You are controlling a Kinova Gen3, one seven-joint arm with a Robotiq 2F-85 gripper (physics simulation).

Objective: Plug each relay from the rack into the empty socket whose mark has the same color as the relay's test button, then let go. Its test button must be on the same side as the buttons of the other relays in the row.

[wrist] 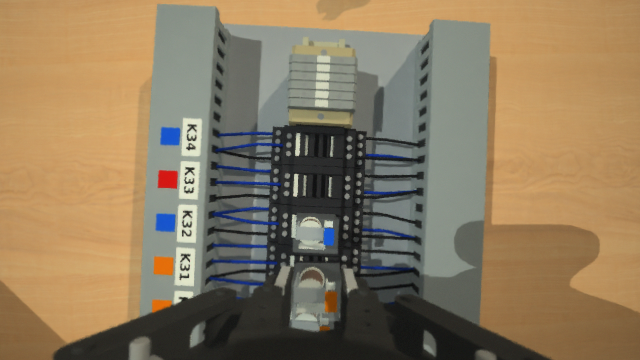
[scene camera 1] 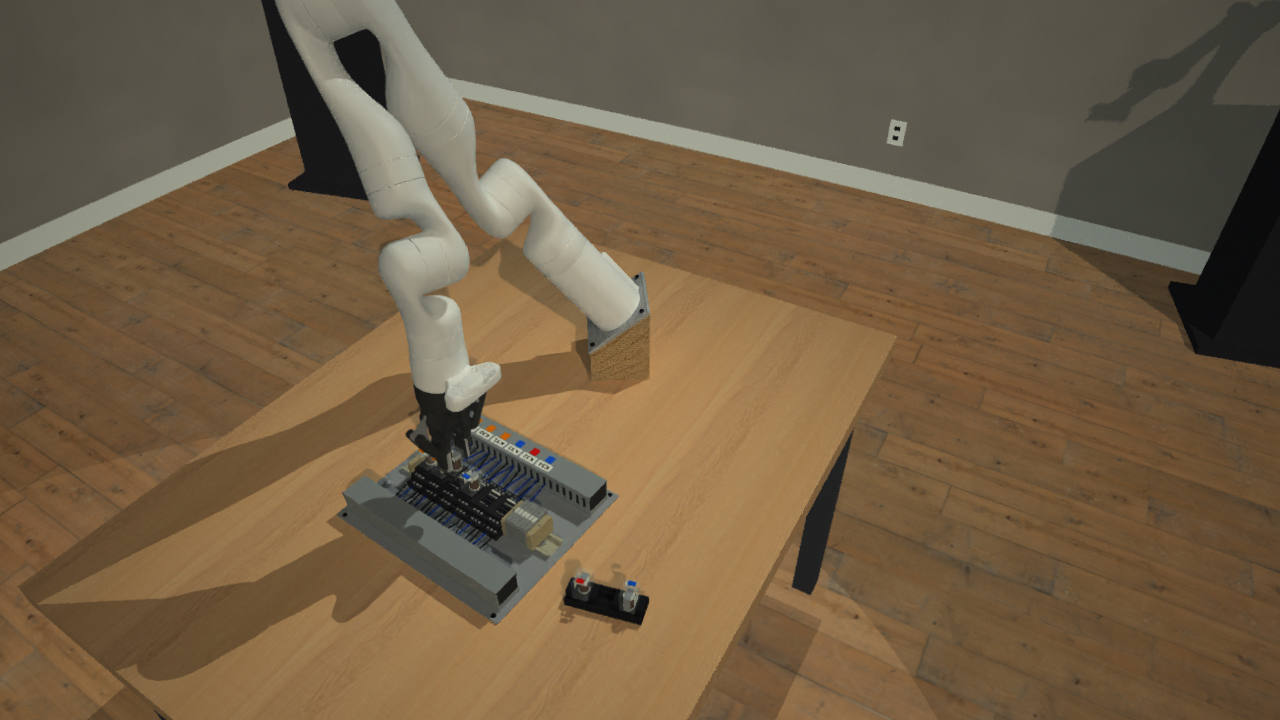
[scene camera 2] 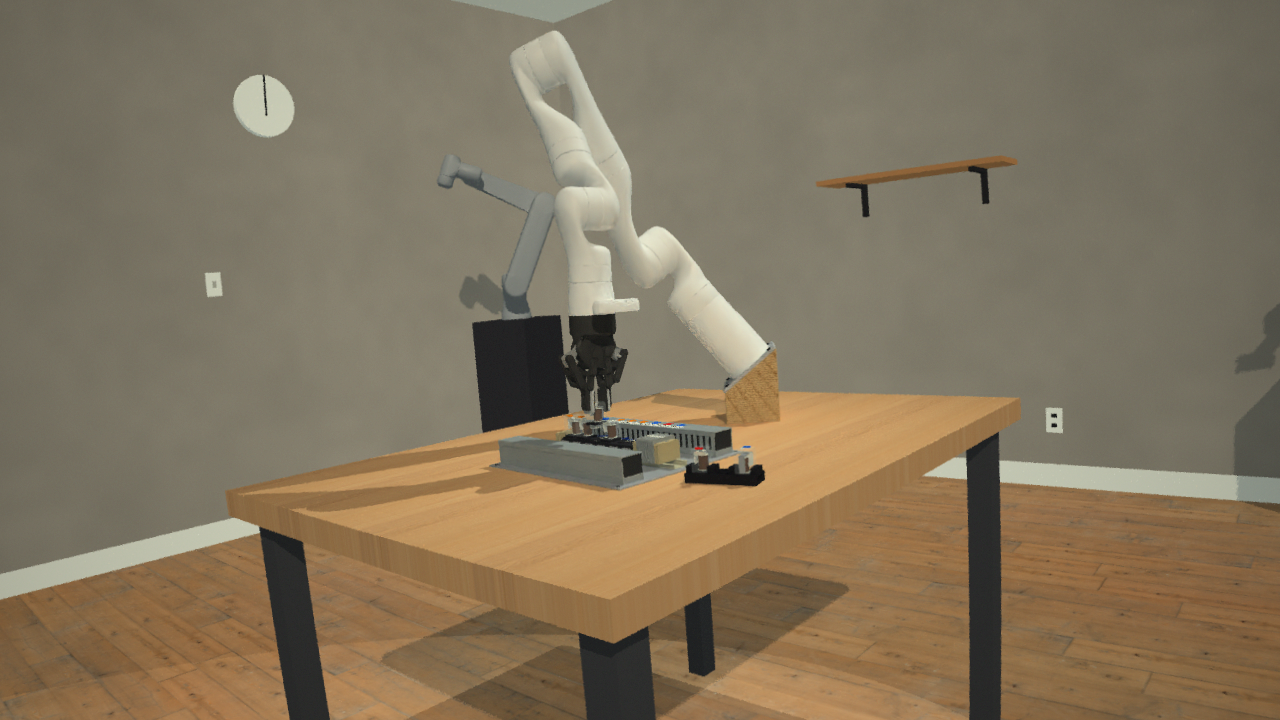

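Observation:
My gripper is shut on a clear relay with an orange test button on its right in the wrist view. In scene camera 2 it stands higher than the seated relays. Part of the K31 socket shows past it; whether its pins touch is hidden. A blue-button relay sits in K32, button on the right. Another orange-button relay shows partly below the held one. Sockets K33 and K34 are empty. The black rack holds a red-button relay and a blue-button relay.
Grey wire ducts flank the socket row. The left one bears the color marks: K34 blue, K33 red, K32 blue, K31 orange. A terminal block stands at the row's end. Blue and black wires run beside the sockets.

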